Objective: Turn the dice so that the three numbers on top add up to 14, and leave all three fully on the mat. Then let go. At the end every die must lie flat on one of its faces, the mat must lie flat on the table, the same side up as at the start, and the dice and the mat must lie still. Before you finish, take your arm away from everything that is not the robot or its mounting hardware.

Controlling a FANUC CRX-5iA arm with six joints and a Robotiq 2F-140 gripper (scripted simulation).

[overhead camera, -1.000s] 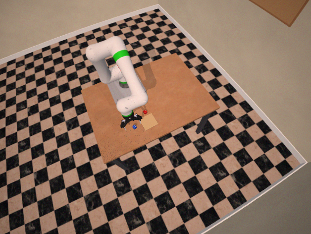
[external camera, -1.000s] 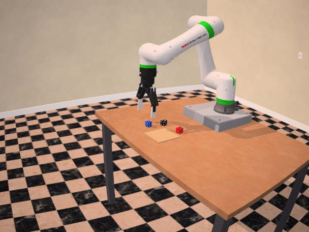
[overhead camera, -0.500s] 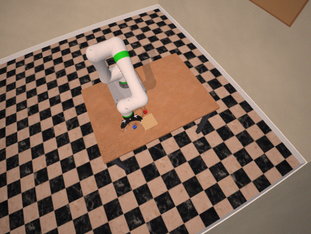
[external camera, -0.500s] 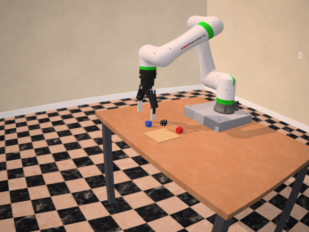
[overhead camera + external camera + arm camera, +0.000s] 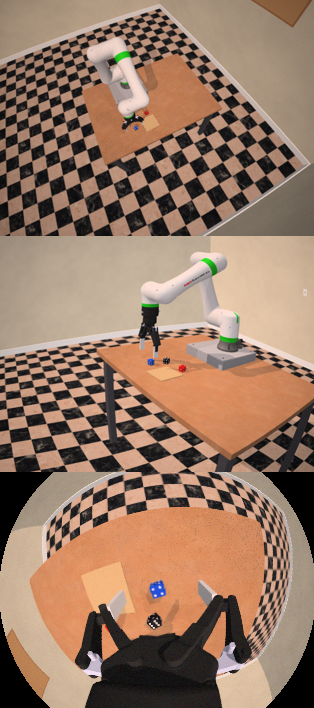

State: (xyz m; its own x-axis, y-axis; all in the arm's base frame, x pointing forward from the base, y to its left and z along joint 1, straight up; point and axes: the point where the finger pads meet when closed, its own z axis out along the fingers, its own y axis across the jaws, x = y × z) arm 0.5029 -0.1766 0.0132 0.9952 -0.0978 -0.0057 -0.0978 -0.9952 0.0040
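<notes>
The blue die is 6 cm below my hand, 1 cm to the left of it and 1 cm behind it. The rest, counted from my hand: tan mat (15 cm to the left, 7 cm below, 1 cm ahead); then black die (10 cm behind, 6 cm below, 4 cm to the left); then red die (18 cm to the left, 10 cm behind, 6 cm below).
</notes>
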